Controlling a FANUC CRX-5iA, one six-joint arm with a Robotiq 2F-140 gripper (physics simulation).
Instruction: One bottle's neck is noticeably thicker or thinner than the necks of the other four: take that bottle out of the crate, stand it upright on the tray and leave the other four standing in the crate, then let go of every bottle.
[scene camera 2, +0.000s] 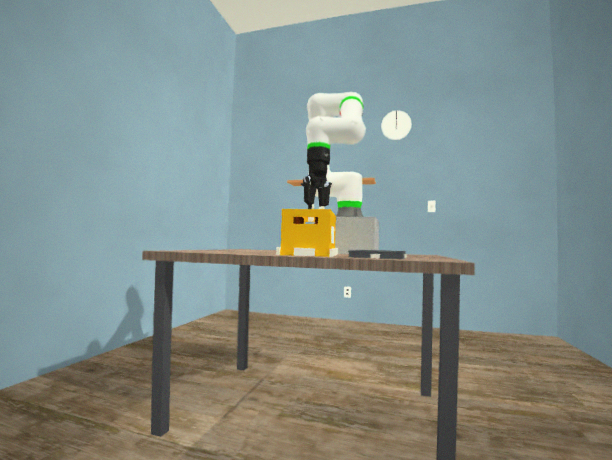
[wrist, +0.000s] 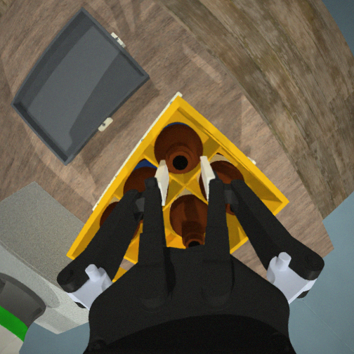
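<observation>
The yellow crate stands on the table and holds brown bottles. In the wrist view one bottle stands in the top corner compartment, a second lower in the middle, a third at right, and two more at left, partly hidden by the fingers. My gripper points down at the crate's top, partly open and holding nothing. Its pale fingertips lie either side of the top-corner bottle's neck; contact does not show. The dark grey tray holds no bottle.
The grey pedestal of the arm stands behind the crate in the scene view and at lower left in the wrist view. The wooden table carries crate and tray, with a gap between them.
</observation>
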